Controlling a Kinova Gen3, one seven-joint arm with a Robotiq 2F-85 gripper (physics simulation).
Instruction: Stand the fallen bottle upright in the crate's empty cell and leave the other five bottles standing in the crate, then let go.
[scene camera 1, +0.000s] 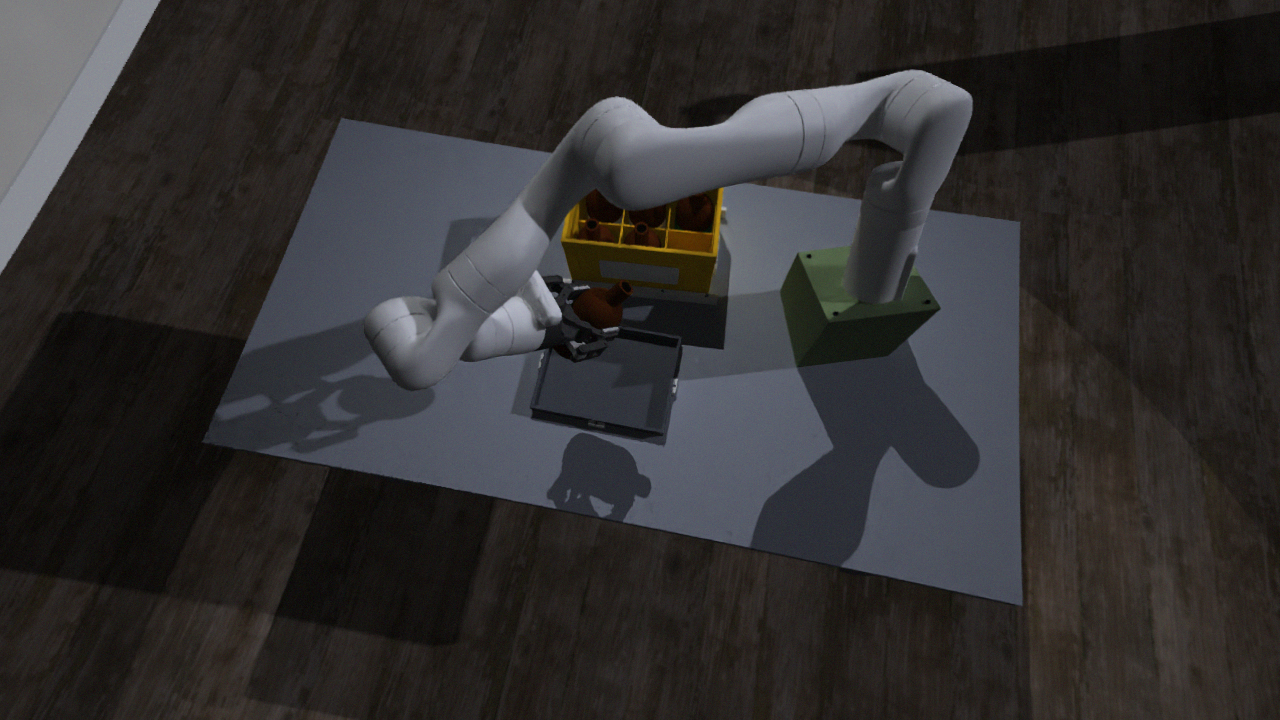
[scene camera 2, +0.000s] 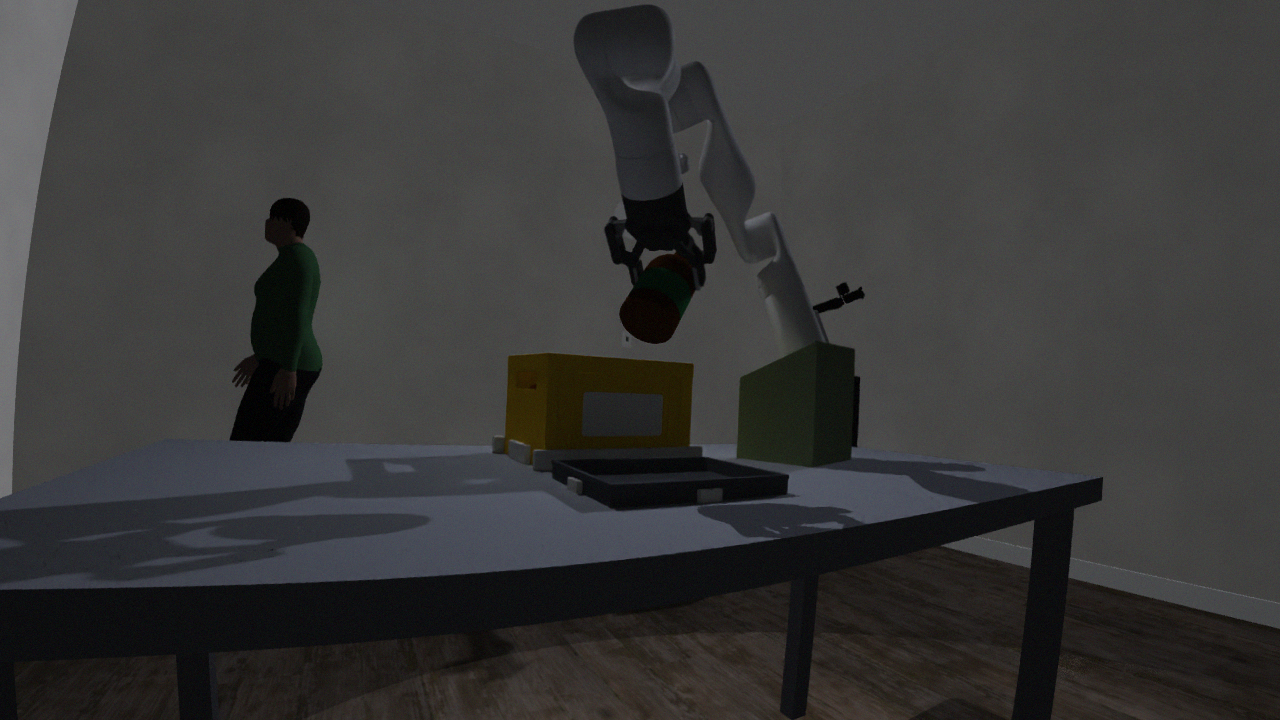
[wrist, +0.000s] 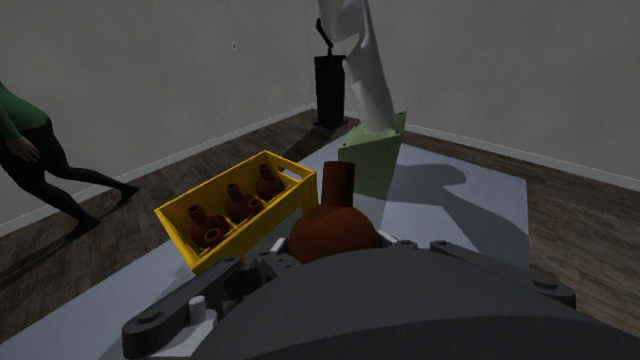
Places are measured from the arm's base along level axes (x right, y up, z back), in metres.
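Pixels of known places: gripper, fingertip midpoint: (scene camera 1: 601, 311) (wrist: 331, 246); arm's base, link origin: (scene camera 1: 871, 284) (scene camera 2: 807, 359) (wrist: 379, 127).
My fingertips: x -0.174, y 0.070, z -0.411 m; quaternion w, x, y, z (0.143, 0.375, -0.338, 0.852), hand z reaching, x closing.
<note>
Ahead of a thing's pixels: the offset from my fingertips to its middle. "*": to the spot under its first point. Level surfaces: height alone.
My gripper (scene camera 1: 586, 315) (scene camera 2: 668, 273) (wrist: 331, 246) is shut on the reddish-brown bottle @[dy +0.001, dx -0.008, dz -0.008 m] (scene camera 1: 601, 307) (scene camera 2: 660, 300) (wrist: 334, 231) with a green band. The bottle is tilted, neck up and base low, in the air. In scene camera 2 it shows above the level of the yellow crate @[dy -0.180, dx +0.259, dz +0.006 m] (scene camera 1: 698, 277) (scene camera 2: 626, 368) (wrist: 260, 230); in scene camera 1 it shows in front of the crate. Five bottles stand in the crate, among them a front middle one @[dy -0.182, dx +0.215, dz +0.011 m] (scene camera 1: 641, 235) and a back right one @[dy -0.182, dx +0.315, dz +0.093 m] (scene camera 1: 695, 213) (wrist: 270, 187). The empty cell @[* dy -0.203, dx +0.267, dz +0.094 m] (scene camera 1: 689, 240) is at the front right in scene camera 1; the crate wall hides it in the wrist view.
A low dark tray @[dy -0.255, dx -0.019, dz -0.002 m] (scene camera 1: 617, 385) (scene camera 2: 680, 492) lies in front of the crate on the table @[dy -0.268 m] (scene camera 1: 966, 358) (scene camera 2: 313, 555) (wrist: 500, 200). The green arm base (scene camera 1: 827, 326) (scene camera 2: 796, 402) (wrist: 370, 170) stands right of the crate. A person (scene camera 2: 286, 304) (wrist: 22, 120) stands beyond the table.
</note>
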